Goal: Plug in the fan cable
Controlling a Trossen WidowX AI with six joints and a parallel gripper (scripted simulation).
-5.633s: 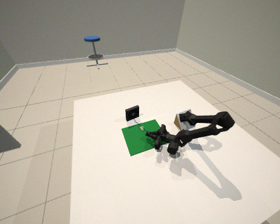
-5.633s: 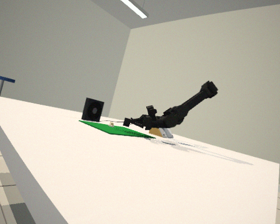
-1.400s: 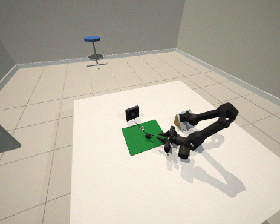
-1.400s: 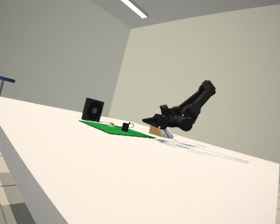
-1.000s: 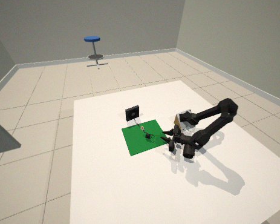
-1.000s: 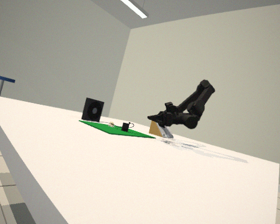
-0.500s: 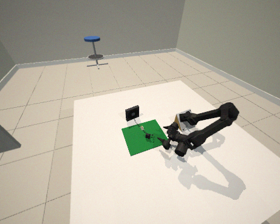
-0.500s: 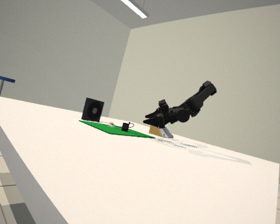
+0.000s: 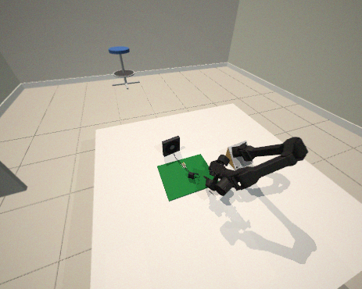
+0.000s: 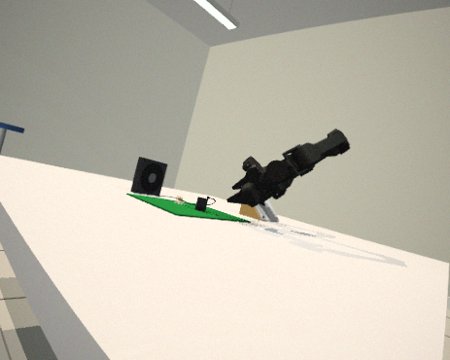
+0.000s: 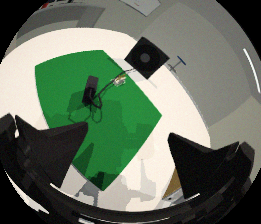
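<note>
My gripper tip is now 9 cm short of the black plug, 5 cm above it and 2 cm to the left of it. Round my gripper tip: green board 10 cm ahead, 8 cm below, 5 cm to the right; four-pin header 12 cm to the right, 10 cm ahead, 7 cm below; black fan 24 cm to the right, 14 cm ahead, 1 cm below.
</note>
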